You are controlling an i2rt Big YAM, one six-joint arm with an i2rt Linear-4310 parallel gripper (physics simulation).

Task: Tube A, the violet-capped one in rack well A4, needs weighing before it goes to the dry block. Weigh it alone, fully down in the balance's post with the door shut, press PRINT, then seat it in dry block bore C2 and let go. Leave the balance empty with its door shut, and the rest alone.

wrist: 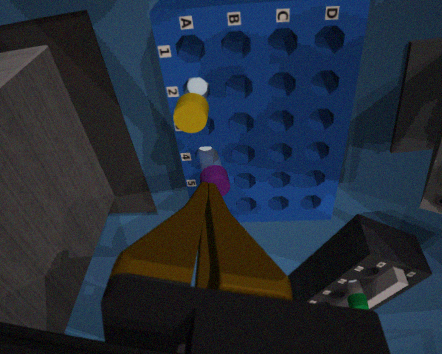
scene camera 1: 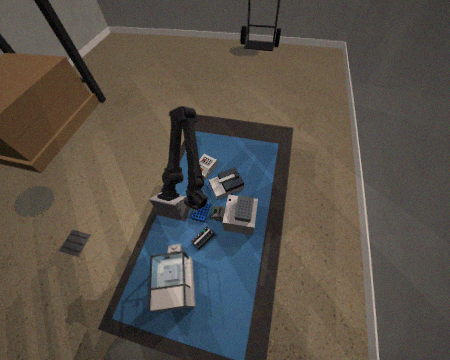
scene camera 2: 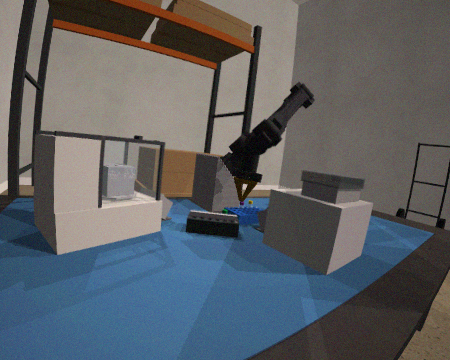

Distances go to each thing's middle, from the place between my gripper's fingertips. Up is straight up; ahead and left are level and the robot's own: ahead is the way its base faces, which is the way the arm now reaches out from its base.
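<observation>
My hand: 1 cm above grey box with green START button (wrist: pixel 410 130), 17 cm short of it, 3 cm to the right of it. From my hand: balance door (scene camera 1: pixel 167 270), 16 cm above, 39 cm to the right, 6 cm ahead; balance with glass box (scene camera 2: pixel 89 190), 6 cm above, 43 cm to the right, 8 cm ahead; white box with grey lid (scene camera 2: pixel 323 225), 4 cm above, 28 cm ahead, 5 cm to the left.
</observation>
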